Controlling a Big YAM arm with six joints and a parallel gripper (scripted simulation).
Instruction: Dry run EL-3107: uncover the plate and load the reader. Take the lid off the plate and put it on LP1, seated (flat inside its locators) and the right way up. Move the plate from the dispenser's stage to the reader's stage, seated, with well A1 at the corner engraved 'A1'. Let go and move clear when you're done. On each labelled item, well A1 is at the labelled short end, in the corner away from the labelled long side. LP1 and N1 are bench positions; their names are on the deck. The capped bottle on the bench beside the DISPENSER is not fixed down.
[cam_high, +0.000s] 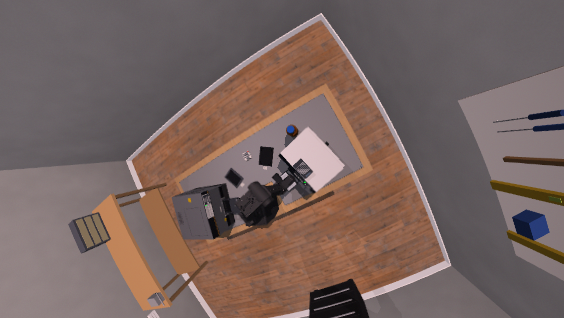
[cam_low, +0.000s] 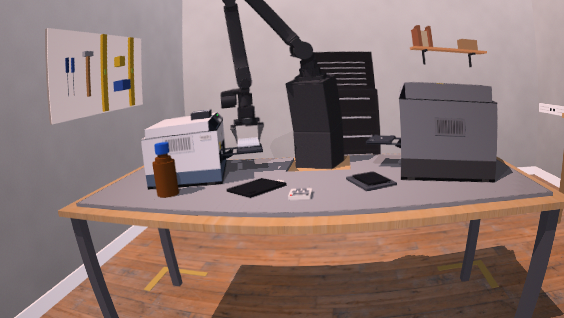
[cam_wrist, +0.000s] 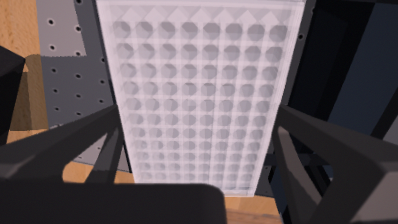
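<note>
Right now my hand is right at the multi-well plate. Round my hand: brown capped bottle 370 mm ahead, 170 mm to the right; then flat black pad 250 mm ahead, 130 mm to the left, 110 mm below; then LP1 label 80 mm ahead, 440 mm to the left, 110 mm below.
</note>
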